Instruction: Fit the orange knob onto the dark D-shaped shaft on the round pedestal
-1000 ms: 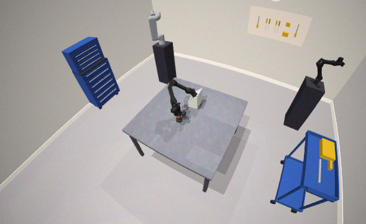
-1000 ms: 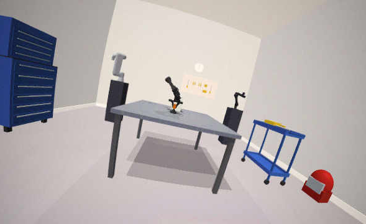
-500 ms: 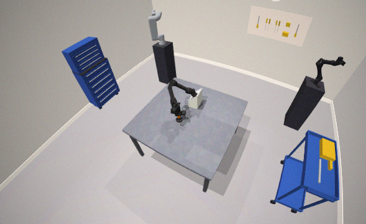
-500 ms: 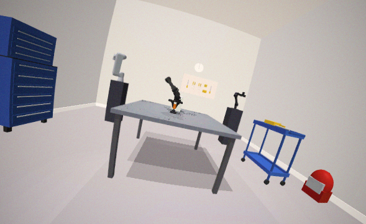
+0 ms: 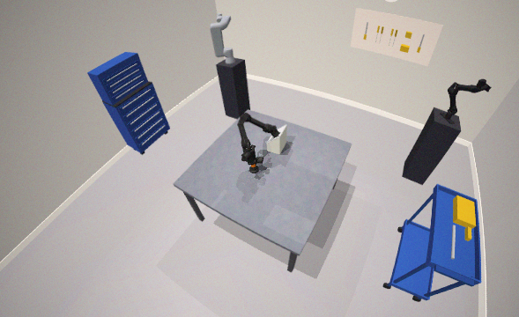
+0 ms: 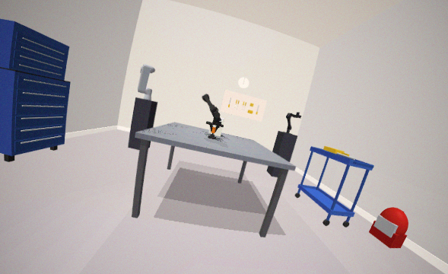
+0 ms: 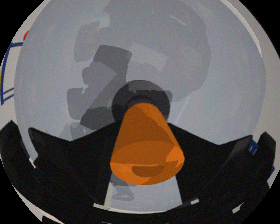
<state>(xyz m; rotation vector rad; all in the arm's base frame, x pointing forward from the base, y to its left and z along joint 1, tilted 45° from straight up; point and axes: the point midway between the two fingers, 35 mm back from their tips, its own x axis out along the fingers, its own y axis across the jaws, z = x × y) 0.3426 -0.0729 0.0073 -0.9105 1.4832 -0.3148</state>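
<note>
The dark round pedestal lies 4 cm below my gripper tip. From my gripper tip the other things lie so: orange knob: 2 cm above.
</note>
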